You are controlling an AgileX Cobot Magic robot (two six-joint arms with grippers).
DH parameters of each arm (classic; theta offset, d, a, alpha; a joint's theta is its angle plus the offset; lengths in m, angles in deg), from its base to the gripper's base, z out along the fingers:
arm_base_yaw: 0 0.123 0 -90
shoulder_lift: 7.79 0 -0.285 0
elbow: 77.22 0 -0.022 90
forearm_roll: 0 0.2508 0 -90
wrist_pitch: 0 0 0.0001 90
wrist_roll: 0 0.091 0 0
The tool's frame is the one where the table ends.
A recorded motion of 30 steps. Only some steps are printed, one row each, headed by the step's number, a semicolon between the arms.
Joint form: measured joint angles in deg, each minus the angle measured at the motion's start. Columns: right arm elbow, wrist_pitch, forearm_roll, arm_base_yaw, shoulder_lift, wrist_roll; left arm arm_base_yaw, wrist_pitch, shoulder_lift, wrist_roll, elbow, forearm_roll.
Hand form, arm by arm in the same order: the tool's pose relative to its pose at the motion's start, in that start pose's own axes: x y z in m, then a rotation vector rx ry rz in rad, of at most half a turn. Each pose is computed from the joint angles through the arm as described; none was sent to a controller.
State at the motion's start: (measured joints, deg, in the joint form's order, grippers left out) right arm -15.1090 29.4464 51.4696 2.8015 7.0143 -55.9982; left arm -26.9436 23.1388 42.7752 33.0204 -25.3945 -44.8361
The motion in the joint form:
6: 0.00 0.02 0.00 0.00 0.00 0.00; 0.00 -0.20 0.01 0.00 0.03 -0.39
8: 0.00 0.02 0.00 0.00 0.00 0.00; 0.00 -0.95 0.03 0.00 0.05 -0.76
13: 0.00 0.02 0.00 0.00 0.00 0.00; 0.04 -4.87 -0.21 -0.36 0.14 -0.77
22: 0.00 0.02 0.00 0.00 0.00 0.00; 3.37 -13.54 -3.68 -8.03 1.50 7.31
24: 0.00 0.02 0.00 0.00 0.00 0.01; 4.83 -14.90 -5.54 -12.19 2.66 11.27
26: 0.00 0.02 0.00 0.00 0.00 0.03; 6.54 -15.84 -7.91 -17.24 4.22 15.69
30: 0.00 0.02 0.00 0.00 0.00 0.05; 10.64 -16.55 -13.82 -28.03 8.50 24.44
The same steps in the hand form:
6: 0.0000 0.0000 0.0000 -0.0003 0.0002 0.0000; -0.0002 0.0000 0.0001 0.0002 -0.0037 -0.0065
8: 0.0000 0.0000 0.0000 -0.0003 0.0002 0.0000; -0.0012 0.0005 0.0002 -0.0050 -0.0154 -0.0126
13: 0.0000 0.0000 0.0000 -0.0003 0.0002 0.0000; -0.0061 0.0039 -0.0008 -0.0425 -0.0753 -0.0189
22: 0.0000 0.0000 0.0000 -0.0003 0.0002 0.0000; -0.0129 0.0193 -0.0147 -0.1909 -0.2401 -0.0325
24: 0.0000 0.0000 0.0000 -0.0003 0.0002 0.0002; -0.0097 0.0236 -0.0203 -0.2303 -0.2760 -0.0446
26: 0.0000 0.0000 0.0000 -0.0003 0.0002 0.0005; -0.0040 0.0278 -0.0266 -0.2681 -0.3103 -0.0650
30: 0.0000 0.0000 0.0000 -0.0003 0.0002 0.0009; 0.0151 0.0359 -0.0385 -0.3419 -0.3692 -0.1225

